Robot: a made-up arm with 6 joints.
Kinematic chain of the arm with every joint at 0, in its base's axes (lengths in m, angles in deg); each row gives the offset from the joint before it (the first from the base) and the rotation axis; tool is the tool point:
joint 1: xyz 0 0 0.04 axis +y
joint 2: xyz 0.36 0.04 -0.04 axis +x
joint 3: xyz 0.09 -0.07 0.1 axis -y
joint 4: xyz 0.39 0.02 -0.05 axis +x
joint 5: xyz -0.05 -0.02 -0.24 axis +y
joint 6: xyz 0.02 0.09 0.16 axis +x
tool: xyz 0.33 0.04 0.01
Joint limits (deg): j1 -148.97..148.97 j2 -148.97..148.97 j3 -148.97..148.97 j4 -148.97..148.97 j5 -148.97..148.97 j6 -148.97..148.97
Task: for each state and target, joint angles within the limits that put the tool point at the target. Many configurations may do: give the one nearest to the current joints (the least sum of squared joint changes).
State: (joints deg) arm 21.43 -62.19 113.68 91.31 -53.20 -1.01
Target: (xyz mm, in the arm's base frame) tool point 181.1 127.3 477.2
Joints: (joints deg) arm -0.08 -34.27 121.66 94.80 -50.29 -0.34
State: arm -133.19 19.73 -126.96 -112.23 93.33 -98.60
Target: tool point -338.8 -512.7 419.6
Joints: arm -148.97 2.06 -129.84 -119.18 144.64 -100.64
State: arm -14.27 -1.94 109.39 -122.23 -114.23 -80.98
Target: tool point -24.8 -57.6 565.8
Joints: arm -53.64 13.40 137.93 -125.44 -89.59 -83.10
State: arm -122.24 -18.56 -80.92 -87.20 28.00 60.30
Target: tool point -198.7 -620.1 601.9
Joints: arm -143.97 -39.89 -77.29 -91.28 33.11 60.42
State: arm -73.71 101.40 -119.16 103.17 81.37 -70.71
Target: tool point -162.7 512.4 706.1
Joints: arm -68.96 92.61 -106.98 116.30 78.62 -69.37
